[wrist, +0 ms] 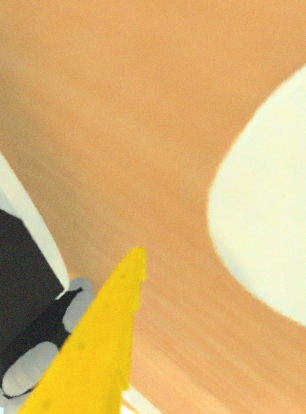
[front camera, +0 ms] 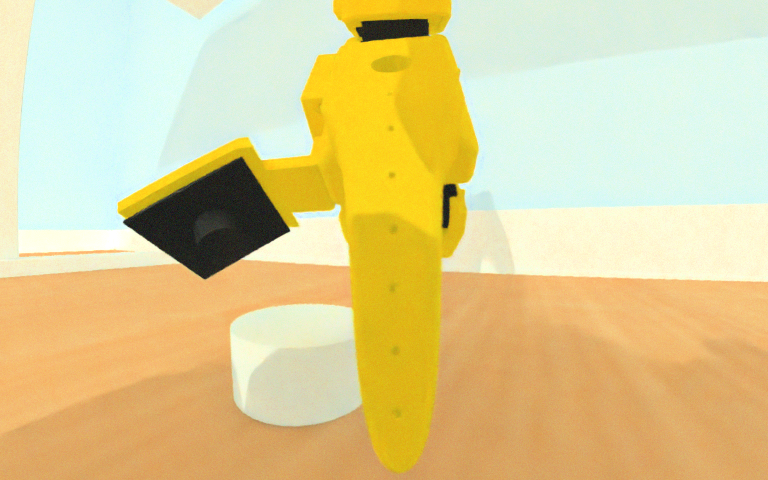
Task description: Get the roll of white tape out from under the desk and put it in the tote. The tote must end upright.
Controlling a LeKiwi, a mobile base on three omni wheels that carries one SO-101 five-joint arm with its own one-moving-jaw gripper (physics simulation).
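Places are measured from the arm's base along level axes (x ahead, y left, z up), in metres.
Where they show: hand, its tool point: [wrist: 145, 259] [front camera: 399, 438].
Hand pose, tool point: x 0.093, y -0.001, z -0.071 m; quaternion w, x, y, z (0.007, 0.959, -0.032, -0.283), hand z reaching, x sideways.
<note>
After its pixels a point has its place.
The roll of white tape [front camera: 291, 384] @(x 0.117, y 0.029, z -0.075 m) [wrist: 265, 210] lies flat on the floor. In the front view the yellow jaw hides its right side; in the wrist view it is cut off by the right edge, to the right of and beyond the jaw tip. My gripper [front camera: 399, 452] [wrist: 138, 257] is open and empty, pointing down, with its tip low in front of the roll's right side in the front view. One notched jaw shows in the wrist view; the moving jaw is out of that picture. The tote does not show in either view.
Wooden floor [front camera: 623, 396] @(x 0.129, y -0.078, z -0.089 m) [wrist: 125, 100] @(x 0.080, y 0.049, z -0.090 m) runs back to a cream baseboard [front camera: 623, 243] @(x 0.362, y -0.285, z -0.046 m) and a pale blue wall [front camera: 651, 130] @(x 0.357, y -0.328, z 0.097 m). A black camera plate [front camera: 249, 209] @(x 0.133, y 0.048, z -0.025 m) sticks out left from the arm. A wheel with grey rollers [wrist: 30, 367] shows at the wrist view's lower left.
</note>
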